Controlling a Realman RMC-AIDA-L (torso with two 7-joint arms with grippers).
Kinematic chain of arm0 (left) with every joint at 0, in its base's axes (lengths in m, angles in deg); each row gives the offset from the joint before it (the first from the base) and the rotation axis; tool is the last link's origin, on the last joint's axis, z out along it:
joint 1: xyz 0 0 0.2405 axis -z
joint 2: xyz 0 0 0 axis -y
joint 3: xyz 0 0 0.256 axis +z
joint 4: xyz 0 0 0 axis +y
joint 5: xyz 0 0 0.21 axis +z
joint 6: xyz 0 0 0 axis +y
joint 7: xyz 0 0 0.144 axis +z
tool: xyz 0 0 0
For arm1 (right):
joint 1: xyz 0 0 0.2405 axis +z
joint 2: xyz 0 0 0 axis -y
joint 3: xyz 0 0 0.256 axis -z
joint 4: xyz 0 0 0 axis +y
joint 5: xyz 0 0 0.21 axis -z
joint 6: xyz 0 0 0 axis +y
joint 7: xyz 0 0 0.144 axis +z
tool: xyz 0 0 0
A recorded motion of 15 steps. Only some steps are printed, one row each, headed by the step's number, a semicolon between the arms.
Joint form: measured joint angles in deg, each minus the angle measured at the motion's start. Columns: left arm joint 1, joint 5, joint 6, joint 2, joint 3, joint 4, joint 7; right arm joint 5, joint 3, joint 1, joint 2, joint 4, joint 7, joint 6.
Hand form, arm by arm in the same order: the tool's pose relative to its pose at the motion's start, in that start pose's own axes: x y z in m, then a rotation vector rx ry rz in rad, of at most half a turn. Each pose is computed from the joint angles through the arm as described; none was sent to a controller.
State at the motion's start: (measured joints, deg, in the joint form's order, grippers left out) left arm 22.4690 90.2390 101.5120 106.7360 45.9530 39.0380 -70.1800; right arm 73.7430 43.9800 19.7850 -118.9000 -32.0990 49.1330 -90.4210
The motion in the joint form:
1: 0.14 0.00 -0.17 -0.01 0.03 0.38 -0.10; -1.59 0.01 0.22 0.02 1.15 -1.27 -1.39
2: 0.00 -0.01 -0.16 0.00 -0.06 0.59 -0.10; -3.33 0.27 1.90 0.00 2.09 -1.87 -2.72
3: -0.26 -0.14 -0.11 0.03 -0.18 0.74 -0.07; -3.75 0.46 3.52 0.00 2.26 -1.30 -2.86
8: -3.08 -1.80 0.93 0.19 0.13 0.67 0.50; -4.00 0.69 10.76 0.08 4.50 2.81 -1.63
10: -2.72 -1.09 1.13 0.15 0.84 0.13 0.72; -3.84 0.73 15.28 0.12 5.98 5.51 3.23
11: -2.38 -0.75 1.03 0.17 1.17 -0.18 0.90; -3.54 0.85 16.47 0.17 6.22 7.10 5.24
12: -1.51 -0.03 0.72 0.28 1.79 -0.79 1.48; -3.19 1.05 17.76 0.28 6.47 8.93 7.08
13: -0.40 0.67 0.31 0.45 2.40 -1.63 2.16; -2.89 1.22 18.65 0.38 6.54 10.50 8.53
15: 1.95 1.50 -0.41 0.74 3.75 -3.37 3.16; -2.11 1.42 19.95 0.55 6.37 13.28 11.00
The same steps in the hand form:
1: 0.0016 -0.0012 0.0007 0.0004 -0.0019 0.0065; -0.0023 0.0017 0.0002 0.0018 -0.0351 -0.0051
2: 0.0017 -0.0011 -0.0001 0.0029 -0.0022 0.0085; -0.0088 0.0021 0.0106 -0.0173 -0.0851 -0.0099
3: 0.0015 -0.0006 -0.0016 0.0072 -0.0002 0.0088; -0.0133 0.0012 0.0214 -0.0388 -0.1058 -0.0062
8: -0.0068 0.0100 -0.0140 0.0260 0.0179 -0.0137; -0.0257 -0.0003 0.0672 -0.1179 -0.1476 0.0601
10: -0.0092 0.0117 -0.0108 0.0048 0.0051 -0.0191; -0.0274 -0.0060 0.0973 -0.1154 -0.1207 0.1052
11: -0.0101 0.0117 -0.0083 -0.0040 -0.0006 -0.0195; -0.0269 -0.0083 0.1058 -0.1101 -0.1009 0.1284
12: -0.0112 0.0111 -0.0020 -0.0222 -0.0115 -0.0144; -0.0271 -0.0102 0.1146 -0.1097 -0.0820 0.1537
13: -0.0122 0.0101 0.0057 -0.0413 -0.0202 -0.0085; -0.0273 -0.0119 0.1209 -0.1078 -0.0663 0.1739
15: -0.0123 0.0082 0.0216 -0.0809 -0.0301 0.0007; -0.0276 -0.0152 0.1302 -0.1021 -0.0371 0.2051

